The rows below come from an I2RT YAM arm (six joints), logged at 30 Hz.
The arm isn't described. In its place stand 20 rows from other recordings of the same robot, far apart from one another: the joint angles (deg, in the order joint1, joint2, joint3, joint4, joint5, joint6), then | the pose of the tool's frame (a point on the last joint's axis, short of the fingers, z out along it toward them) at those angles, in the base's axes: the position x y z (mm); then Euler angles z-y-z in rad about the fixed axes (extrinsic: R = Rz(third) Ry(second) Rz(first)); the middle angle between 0 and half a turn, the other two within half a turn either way.
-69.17 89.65 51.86 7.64 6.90 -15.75 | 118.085, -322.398, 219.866, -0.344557, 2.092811, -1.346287
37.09 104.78 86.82 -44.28 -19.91 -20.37 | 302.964, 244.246, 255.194, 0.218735, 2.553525, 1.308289
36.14 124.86 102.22 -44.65 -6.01 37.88 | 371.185, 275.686, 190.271, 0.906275, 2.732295, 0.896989
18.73 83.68 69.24 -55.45 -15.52 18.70 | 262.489, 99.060, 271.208, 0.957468, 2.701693, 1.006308
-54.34 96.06 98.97 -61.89 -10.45 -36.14 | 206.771, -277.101, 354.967, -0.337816, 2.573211, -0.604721
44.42 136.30 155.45 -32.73 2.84 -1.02 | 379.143, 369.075, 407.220, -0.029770, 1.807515, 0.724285
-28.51 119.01 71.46 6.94 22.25 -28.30 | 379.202, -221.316, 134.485, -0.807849, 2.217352, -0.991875
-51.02 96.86 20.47 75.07 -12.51 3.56 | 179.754, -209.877, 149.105, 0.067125, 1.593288, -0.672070
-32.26 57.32 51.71 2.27 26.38 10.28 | 188.469, -137.666, 365.303, 0.153495, 1.623014, -1.024138
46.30 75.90 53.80 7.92 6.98 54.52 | 218.173, 222.044, 306.181, 0.920858, 1.816412, 0.682474
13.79 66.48 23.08 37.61 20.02 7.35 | 236.746, 45.558, 219.987, 0.093582, 1.665725, -0.110382
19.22 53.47 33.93 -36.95 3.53 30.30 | 165.291, 55.304, 208.912, 0.436113, 2.553874, 0.224177
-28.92 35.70 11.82 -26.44 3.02 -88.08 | 107.519, -61.545, 138.927, -1.600705, 2.447374, -0.587190
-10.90 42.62 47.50 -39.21 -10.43 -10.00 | 153.188, -22.936, 311.411, -0.051525, 2.158727, 0.029079
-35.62 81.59 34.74 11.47 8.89 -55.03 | 225.815, -168.554, 173.744, -1.069761, 2.179788, -0.811228
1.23 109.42 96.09 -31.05 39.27 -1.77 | 432.980, -13.242, 293.346, -0.585471, 2.142977, -0.830982
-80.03 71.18 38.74 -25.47 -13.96 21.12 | 48.531, -226.472, 190.639, 0.735884, 2.536047, -0.959125
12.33 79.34 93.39 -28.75 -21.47 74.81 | 288.237, 76.342, 463.443, 1.401409, 1.809198, 0.601395
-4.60 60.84 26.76 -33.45 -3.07 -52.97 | 169.385, -11.715, 155.221, -0.795730, 2.745962, 0.059132
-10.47 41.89 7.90 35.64 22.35 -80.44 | 161.790, -43.665, 205.635, -1.392989, 1.544162, -0.572963
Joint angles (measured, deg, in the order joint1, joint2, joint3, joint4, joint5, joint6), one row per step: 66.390 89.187 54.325 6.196 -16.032 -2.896; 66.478 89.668 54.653 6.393 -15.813 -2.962; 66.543 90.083 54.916 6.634 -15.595 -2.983; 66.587 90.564 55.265 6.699 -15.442 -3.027; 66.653 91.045 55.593 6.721 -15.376 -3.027; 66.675 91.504 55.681 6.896 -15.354 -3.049; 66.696 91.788 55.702 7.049 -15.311 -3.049; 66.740 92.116 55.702 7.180 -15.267 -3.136; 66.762 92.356 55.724 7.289 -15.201 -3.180; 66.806 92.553 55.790 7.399 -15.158 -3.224; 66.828 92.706 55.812 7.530 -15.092 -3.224; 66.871 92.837 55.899 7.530 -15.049 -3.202; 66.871 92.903 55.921 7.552 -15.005 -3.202
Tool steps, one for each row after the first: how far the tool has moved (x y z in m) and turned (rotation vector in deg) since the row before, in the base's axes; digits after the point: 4 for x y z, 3 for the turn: 0.0004 0.0020 -0.0006 -0.007 -0.172 -0.074; 0.0005 0.0017 -0.0005 0.038 -0.150 -0.117; 0.0006 0.0019 -0.0007 -0.095 -0.079 -0.070; 0.0004 0.0018 -0.0009 -0.133 0.023 0.008; 0.0004 0.0013 -0.0019 -0.186 0.049 0.013; 0.0002 0.0008 -0.0013 -0.109 0.024 -0.017; 0.0001 0.0008 -0.0017 -0.197 -0.018 0.046; 0.0002 0.0006 -0.0011 -0.117 -0.025 -0.015; 0.0000 0.0007 -0.0006 -0.032 -0.050 0.027; 0.0001 0.0005 -0.0006 -0.013 -0.030 -0.036; 0.0000 0.0005 -0.0003 -0.047 0.017 -0.005; 0.0001 0.0002 -0.0002 -0.029 -0.011 -0.038
